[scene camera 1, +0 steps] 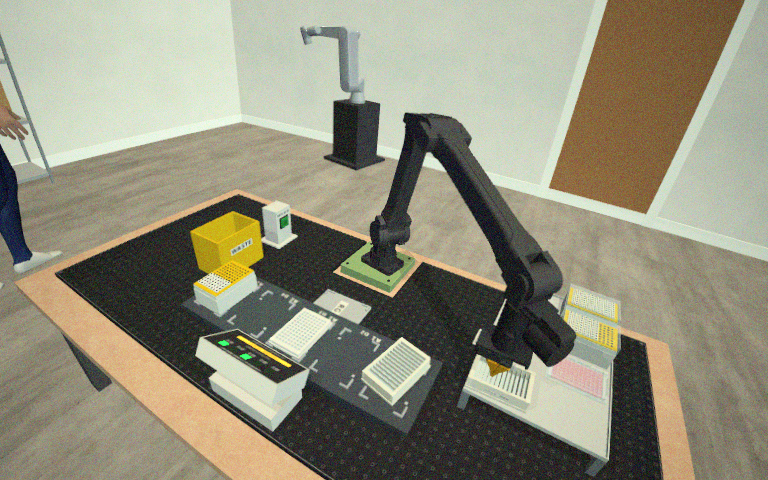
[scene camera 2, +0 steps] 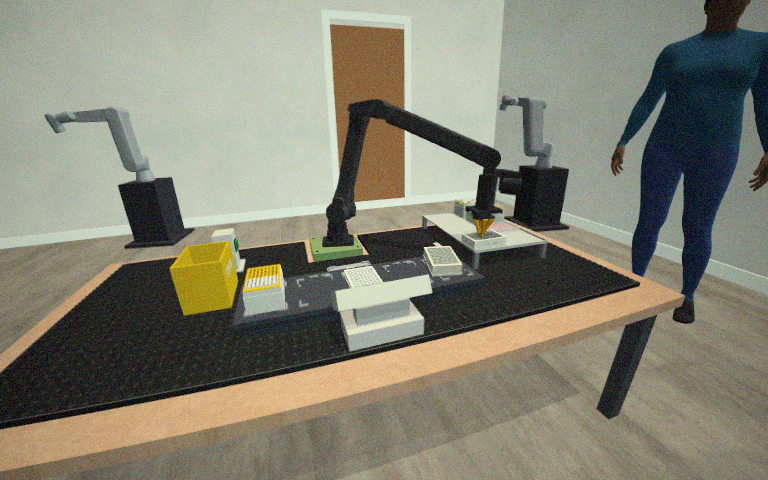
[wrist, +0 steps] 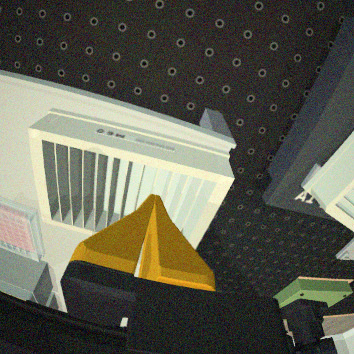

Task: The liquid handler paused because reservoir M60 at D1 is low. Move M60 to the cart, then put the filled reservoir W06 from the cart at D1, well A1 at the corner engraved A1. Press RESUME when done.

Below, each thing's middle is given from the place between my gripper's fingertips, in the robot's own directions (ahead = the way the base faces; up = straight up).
The pink plate (scene camera 1: 589, 381) lies 140 mm behind my hand, 150 mm to the left of it and 20 mm below it. Round my hand: yellow bin (scene camera 2: 205, 279) 90 mm ahead, 830 mm to the right, 20 mm below.
